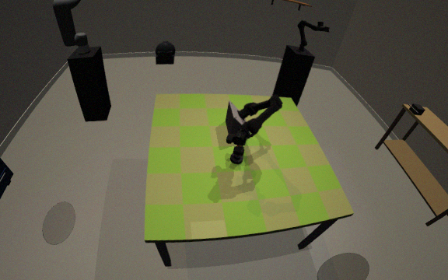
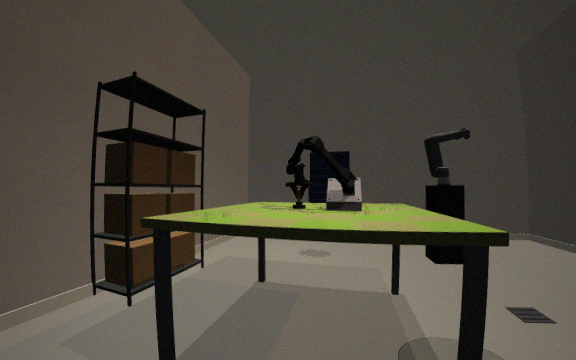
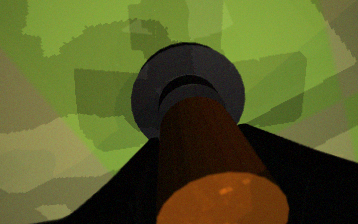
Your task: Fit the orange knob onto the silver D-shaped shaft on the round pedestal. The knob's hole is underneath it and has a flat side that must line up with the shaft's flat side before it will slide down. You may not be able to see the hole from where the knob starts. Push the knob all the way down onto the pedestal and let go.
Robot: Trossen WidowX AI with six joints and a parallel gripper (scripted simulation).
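Right now my gripper tip is 3 cm below the orange knob. Also, from my gripper tip: round pedestal (4 cm below).
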